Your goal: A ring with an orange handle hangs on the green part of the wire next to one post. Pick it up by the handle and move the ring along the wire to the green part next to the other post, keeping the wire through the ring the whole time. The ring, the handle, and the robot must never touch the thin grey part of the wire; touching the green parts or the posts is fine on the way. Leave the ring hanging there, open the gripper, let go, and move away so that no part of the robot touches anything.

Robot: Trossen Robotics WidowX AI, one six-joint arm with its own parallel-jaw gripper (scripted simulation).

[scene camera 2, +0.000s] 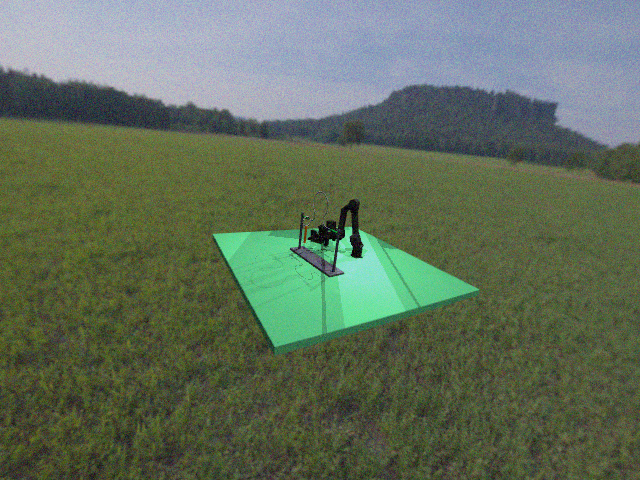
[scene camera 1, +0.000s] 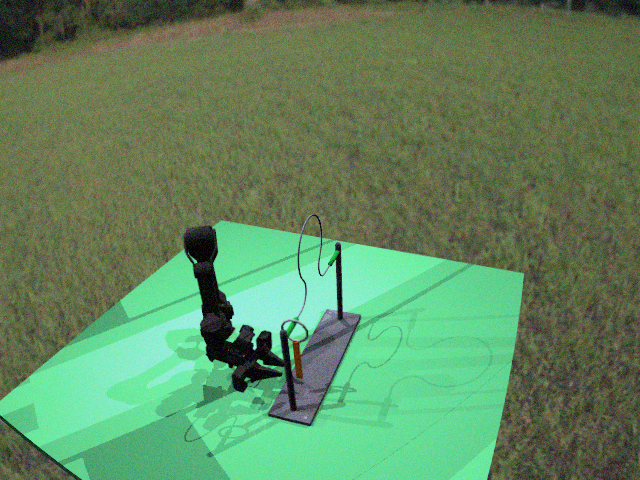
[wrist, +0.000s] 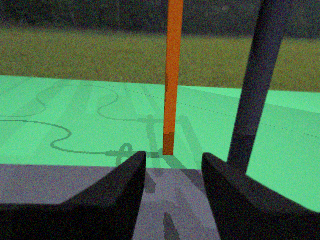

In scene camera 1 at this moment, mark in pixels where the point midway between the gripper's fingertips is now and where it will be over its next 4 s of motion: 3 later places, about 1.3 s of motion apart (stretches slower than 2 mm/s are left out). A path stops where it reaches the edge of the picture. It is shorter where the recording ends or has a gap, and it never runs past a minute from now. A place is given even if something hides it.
My gripper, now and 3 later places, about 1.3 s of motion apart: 284,369; 308,375; 309,371; 316,358
